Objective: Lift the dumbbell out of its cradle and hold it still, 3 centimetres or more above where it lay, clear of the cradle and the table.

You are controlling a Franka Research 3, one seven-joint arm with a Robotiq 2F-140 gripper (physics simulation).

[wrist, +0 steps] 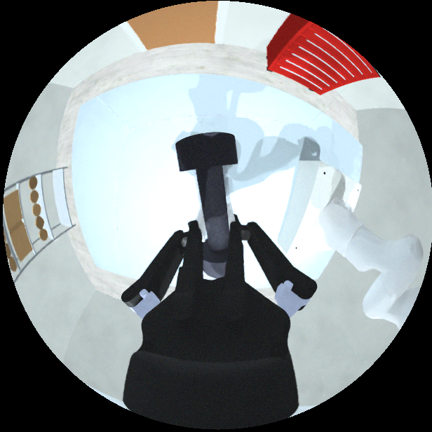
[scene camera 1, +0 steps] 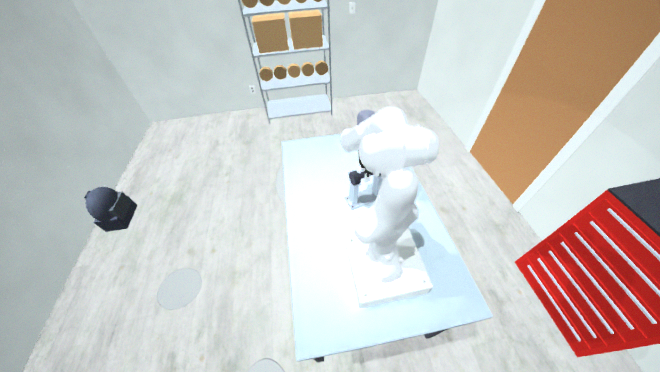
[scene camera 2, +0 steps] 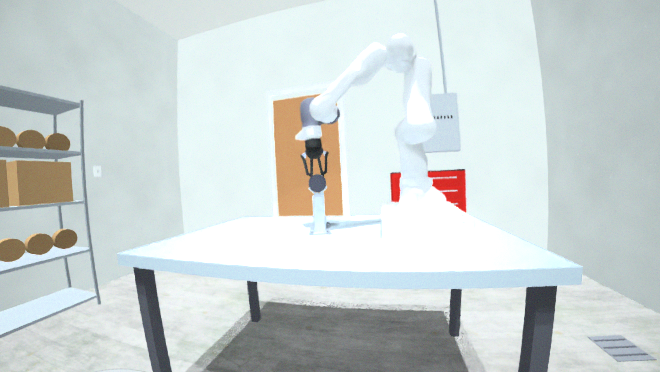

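Note:
The dark dumbbell [scene camera 1: 355, 177] [scene camera 2: 317, 183] [wrist: 212, 192] lies level in its pale cradle [scene camera 1: 353, 193] [scene camera 2: 319, 212], its end weight at the top of the near post in scene camera 2. My gripper [scene camera 2: 316, 173] [wrist: 216, 211] points down from above, and its fingers are shut on the dumbbell's handle, one on each side, between the two end weights. In the wrist view one weight shows beyond the fingers and the other is partly hidden under the gripper body. The exact finger contact is hidden in both scene views.
The cradle stands on the pale table [scene camera 1: 320, 320] [scene camera 2: 350, 278] [wrist: 100, 150], beside the white robot base [scene camera 1: 395, 290]. A shelf rack [scene camera 1: 330, 65] [scene camera 2: 86, 200] stands beyond one table end. A red cabinet [scene camera 1: 595, 270] [scene camera 2: 452, 187] [wrist: 320, 55] stands off the table's side.

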